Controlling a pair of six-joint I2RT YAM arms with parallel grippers.
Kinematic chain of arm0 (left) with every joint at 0, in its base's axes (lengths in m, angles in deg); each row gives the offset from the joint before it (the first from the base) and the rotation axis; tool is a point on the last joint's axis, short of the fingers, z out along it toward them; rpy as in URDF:
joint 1: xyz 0 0 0.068 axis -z
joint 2: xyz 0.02 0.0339 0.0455 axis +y
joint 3: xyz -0.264 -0.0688 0 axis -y
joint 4: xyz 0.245 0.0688 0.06 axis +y
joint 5: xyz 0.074 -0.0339 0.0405 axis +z
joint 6: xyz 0.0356 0 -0.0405 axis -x
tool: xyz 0 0 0 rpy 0 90 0
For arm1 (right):
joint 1: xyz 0 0 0.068 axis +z
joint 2: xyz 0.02 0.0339 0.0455 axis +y
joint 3: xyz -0.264 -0.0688 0 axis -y
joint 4: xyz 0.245 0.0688 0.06 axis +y
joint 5: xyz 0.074 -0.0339 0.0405 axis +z
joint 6: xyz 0.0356 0 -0.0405 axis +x
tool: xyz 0 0 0 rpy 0 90 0
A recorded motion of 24 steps. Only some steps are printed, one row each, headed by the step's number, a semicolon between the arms.
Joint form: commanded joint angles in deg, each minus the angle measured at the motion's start. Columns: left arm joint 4, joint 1, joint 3, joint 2, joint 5, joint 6; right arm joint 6, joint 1, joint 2, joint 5, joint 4, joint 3.
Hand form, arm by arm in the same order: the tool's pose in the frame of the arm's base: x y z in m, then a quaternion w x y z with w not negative. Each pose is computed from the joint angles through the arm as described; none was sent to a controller.
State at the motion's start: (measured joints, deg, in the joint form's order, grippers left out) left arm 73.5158 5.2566 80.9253 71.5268 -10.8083 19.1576; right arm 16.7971 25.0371 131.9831 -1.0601 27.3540 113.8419
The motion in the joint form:
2: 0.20 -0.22 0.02 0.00 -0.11 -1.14; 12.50 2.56 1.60 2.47 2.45 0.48
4: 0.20 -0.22 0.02 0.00 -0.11 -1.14; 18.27 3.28 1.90 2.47 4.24 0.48
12: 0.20 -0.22 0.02 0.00 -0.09 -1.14; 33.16 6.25 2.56 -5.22 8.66 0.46
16: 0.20 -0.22 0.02 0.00 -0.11 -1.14; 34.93 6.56 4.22 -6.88 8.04 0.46
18: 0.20 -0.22 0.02 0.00 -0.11 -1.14; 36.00 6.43 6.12 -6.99 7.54 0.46
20: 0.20 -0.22 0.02 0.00 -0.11 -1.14; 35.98 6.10 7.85 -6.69 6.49 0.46
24: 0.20 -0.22 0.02 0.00 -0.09 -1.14; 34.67 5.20 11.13 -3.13 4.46 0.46
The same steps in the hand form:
2: 0.2141 -0.0256 0.3650 0.19841 -0.08868 0.96670 -0.13513; 0.4648 0.2439 0.1978 0.30194 0.00960 0.93676 0.17669
4: 0.2141 -0.0256 0.3650 0.19841 -0.08868 0.96670 -0.13513; 0.4597 0.2487 0.1929 0.27683 0.05143 0.94163 0.18456
12: 0.2141 -0.0256 0.3650 0.19845 -0.08872 0.96671 -0.13496; 0.4435 0.2649 0.1822 0.25410 0.17068 0.94028 0.14890
16: 0.2141 -0.0256 0.3650 0.19841 -0.08868 0.96670 -0.13513; 0.4449 0.2679 0.1686 0.25399 0.18649 0.93911 0.13707
18: 0.2141 -0.0256 0.3650 0.19841 -0.08868 0.96670 -0.13513; 0.4475 0.2681 0.1525 0.24493 0.19637 0.94044 0.13042
20: 0.2141 -0.0256 0.3650 0.19841 -0.08868 0.96670 -0.13513; 0.4513 0.2670 0.1383 0.23951 0.19818 0.94184 0.12768
24: 0.2141 -0.0256 0.3650 0.19845 -0.08872 0.96671 -0.13496; 0.4579 0.2639 0.1110 0.21478 0.18718 0.94843 0.13899

